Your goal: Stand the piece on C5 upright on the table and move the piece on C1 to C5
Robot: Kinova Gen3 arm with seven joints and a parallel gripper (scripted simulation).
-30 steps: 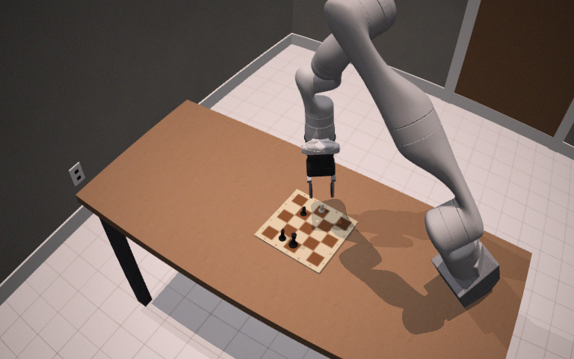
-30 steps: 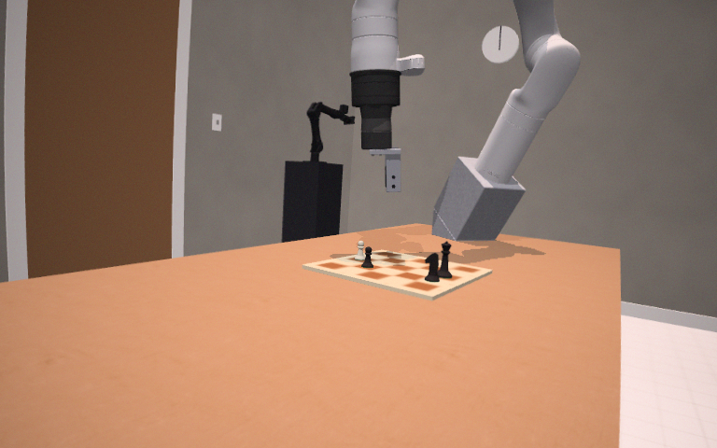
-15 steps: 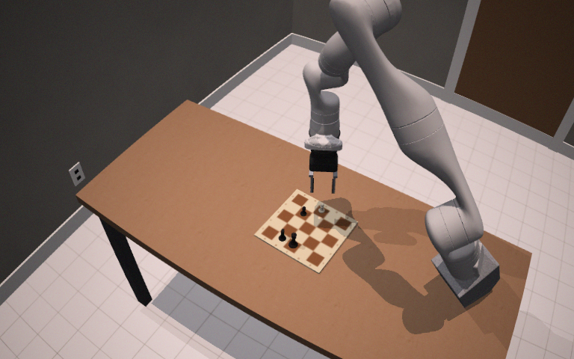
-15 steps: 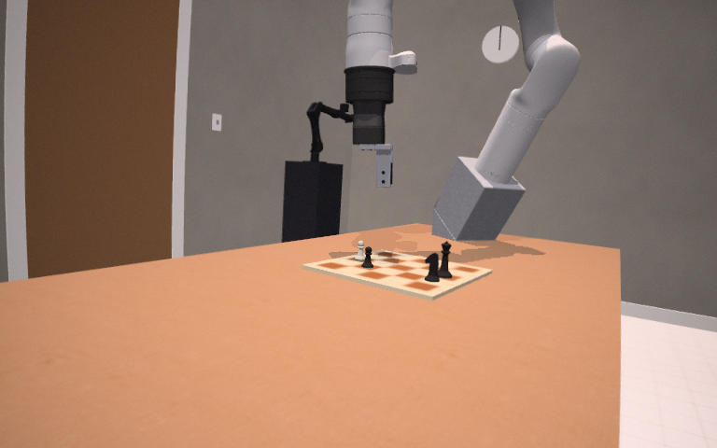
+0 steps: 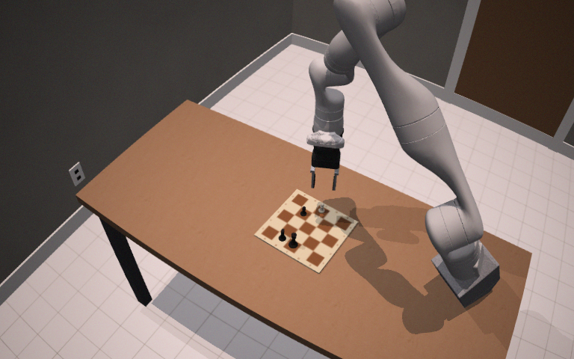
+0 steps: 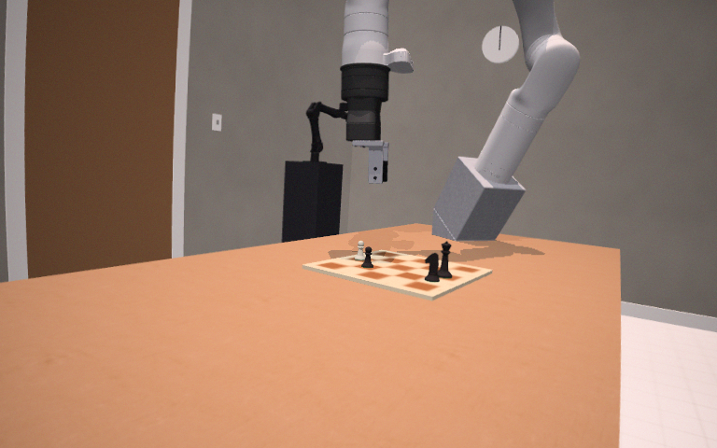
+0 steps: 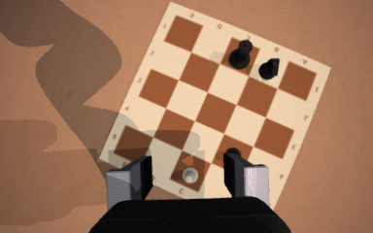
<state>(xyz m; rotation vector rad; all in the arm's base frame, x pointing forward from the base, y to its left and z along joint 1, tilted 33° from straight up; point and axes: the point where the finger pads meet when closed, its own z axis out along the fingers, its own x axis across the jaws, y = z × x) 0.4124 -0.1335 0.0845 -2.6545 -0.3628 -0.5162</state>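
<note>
Now: hand 20 mm to the left of the white pawn and 130 mm above it. The rest, counted from my hand: chessboard 10 mm ahead, 60 mm to the left, 150 mm below; then black pawn 40 mm ahead, 10 mm to the left, 130 mm below.
</note>
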